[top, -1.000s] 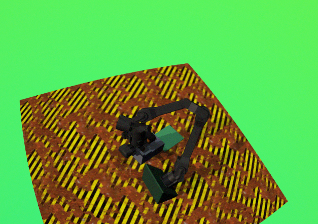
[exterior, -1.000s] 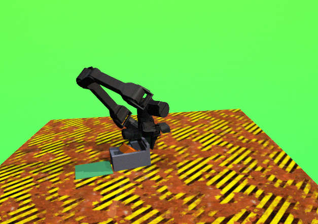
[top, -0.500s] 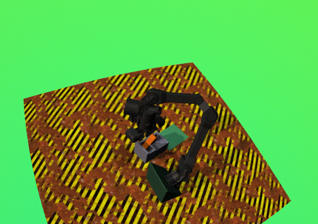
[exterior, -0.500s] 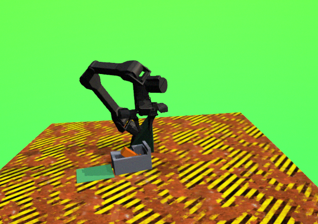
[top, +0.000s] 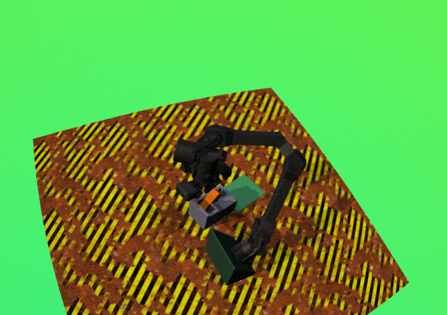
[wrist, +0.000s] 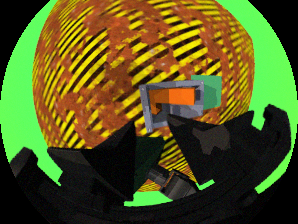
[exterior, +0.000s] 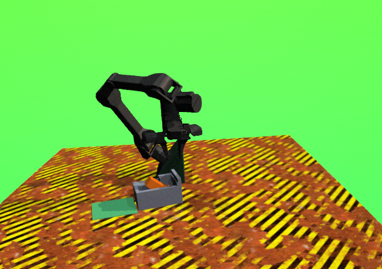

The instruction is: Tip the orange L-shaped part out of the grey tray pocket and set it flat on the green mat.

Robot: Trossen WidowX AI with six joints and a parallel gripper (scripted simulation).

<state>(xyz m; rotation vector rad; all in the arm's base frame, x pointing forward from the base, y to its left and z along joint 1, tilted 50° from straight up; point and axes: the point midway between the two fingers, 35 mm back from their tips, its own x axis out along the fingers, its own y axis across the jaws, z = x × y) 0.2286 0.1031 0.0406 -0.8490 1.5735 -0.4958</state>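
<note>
Right now the orange L-shaped part is 40 mm to the right of my gripper tip and 100 mm below it. Round my gripper tip: green mat: 50 mm ahead, 220 mm to the right, 160 mm below.
</note>
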